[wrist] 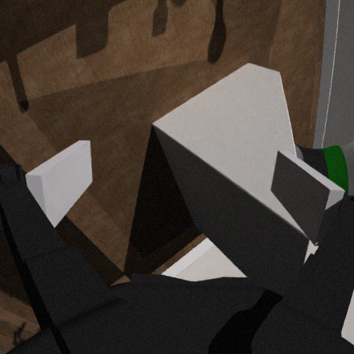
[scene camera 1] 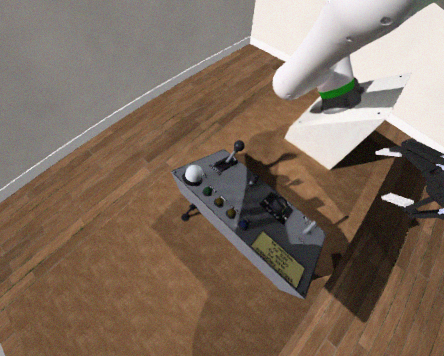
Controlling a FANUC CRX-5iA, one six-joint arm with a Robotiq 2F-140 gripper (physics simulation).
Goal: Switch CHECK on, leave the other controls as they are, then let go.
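Frame: origin at the arm's base, x left, y back, z up, level; centimetres.
Seen in the pictures: gripper, fingertip midpoint: [scene camera 1: 383, 174]; arm's base, link origin: [scene camera 1: 340, 105].
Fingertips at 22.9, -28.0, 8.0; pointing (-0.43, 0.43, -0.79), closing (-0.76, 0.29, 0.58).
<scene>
Offsets run from my fingertips to a thing's top centre, as dx, dy, dz. "*": to the spot under its first point.
A grey control panel [scene camera 1: 229, 186] stands at the centre of the scene view. It carries a lever with a black ball {-40.2, -14.7, -10.9} [scene camera 1: 239, 145], a white dome {* -39.6, -35.9, -5.9} [scene camera 1: 194, 174], a green button {* -34.0, -36.3, -8.4} [scene camera 1: 207, 191], two dark yellow buttons [scene camera 1: 219, 202] [scene camera 1: 230, 213], a blue button {* -20.0, -36.1, -8.3} [scene camera 1: 243, 224], a small toggle {* -28.0, -20.9, -14.2} [scene camera 1: 253, 179], a black control {* -16.4, -22.4, -15.2} [scene camera 1: 276, 206] and a silver lever {* -4.3, -20.1, -15.9} [scene camera 1: 309, 227]. No legible label shows which one is CHECK. My gripper [scene camera 1: 393, 176] [wrist: 183, 165] is open and empty, to the right of the panel and apart from it. The panel does not show in the wrist view.
A yellow plate {* -7.1, -35.6, -10.2} [scene camera 1: 279, 258] with unreadable text lies on the panel's near right part. The white robot pedestal [scene camera 1: 320, 142] [wrist: 225, 120] stands behind the panel, and shows between and beyond the fingers in the wrist view. A black knobbed part {* -37.9, -44.8, -27.0} [scene camera 1: 186, 217] sticks out at the panel's left side.
</scene>
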